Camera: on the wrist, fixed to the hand. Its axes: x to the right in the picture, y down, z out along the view.
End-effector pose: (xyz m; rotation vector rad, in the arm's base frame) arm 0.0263 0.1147 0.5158 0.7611 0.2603 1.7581
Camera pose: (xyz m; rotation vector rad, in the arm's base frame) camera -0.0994 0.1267 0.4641 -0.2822 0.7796 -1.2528
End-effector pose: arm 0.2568 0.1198 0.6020 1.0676 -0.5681 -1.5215
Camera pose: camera 0.3932 0.1169 0.5972 -0.6039 -1.0488 1.2159
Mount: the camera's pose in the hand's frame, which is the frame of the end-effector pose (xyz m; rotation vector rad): 0.0107 0.0663 -0.1188 -0.0576 -0.0989 3.1134
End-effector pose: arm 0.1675 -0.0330 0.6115 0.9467 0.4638 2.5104
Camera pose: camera 0.0617 -0.1036 0.5619 -0.4069 0.7504 -0.4403
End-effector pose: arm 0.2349 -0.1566 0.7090 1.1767 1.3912 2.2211
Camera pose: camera 0.1512 -0.2581 0.7453 -1.1110 0.9160 -0.3066
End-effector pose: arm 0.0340 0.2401 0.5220 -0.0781 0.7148 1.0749
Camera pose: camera -0.0765 0.2347 0.4420 -0.8134 -0.0149 -1.9794
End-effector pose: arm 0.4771 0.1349 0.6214 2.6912 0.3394 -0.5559
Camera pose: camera 0.5462 0.1244 0.7386 0.3404 -2.6400 0.4270
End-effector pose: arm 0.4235 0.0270 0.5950 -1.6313 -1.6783 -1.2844
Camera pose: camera 0.4521 -0.0780 0.6773 -1.5838 1.4577 0.5837
